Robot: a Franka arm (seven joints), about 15 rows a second.
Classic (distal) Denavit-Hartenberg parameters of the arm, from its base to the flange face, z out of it. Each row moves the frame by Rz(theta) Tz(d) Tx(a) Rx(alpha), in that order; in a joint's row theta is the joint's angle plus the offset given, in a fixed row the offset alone. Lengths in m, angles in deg.
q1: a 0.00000; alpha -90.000; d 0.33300; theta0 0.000
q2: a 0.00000; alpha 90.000; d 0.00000; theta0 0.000
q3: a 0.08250; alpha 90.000; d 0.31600; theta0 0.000
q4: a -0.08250; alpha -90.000; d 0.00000; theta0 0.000
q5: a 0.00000; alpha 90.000; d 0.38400; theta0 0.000
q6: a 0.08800; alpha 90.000; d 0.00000; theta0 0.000
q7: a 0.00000; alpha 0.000; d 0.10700; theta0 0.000
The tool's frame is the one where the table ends.
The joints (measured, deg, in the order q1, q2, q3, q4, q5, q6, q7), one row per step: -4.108 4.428 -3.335 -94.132 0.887 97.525 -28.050; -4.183 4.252 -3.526 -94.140 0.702 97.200 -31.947; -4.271 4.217 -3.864 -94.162 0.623 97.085 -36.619; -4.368 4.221 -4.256 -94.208 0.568 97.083 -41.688; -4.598 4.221 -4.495 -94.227 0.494 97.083 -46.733; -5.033 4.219 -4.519 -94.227 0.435 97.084 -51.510; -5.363 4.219 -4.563 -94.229 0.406 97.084 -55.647; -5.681 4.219 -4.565 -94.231 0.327 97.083 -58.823
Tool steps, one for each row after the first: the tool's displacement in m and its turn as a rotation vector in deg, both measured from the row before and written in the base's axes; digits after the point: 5 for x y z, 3 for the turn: -0.00169 -0.00279 0.00124 -0.094 0.134 3.661; -0.00098 -0.00427 0.00001 0.010 0.068 4.258; -0.00076 -0.00488 -0.00041 0.036 0.019 4.587; -0.00076 -0.00476 -0.00015 0.027 -0.005 4.586; -0.00076 -0.00470 0.00002 0.050 -0.022 4.325; -0.00064 -0.00379 -0.00001 0.064 -0.015 3.766; -0.00059 -0.00333 -0.00002 -0.003 0.002 2.867
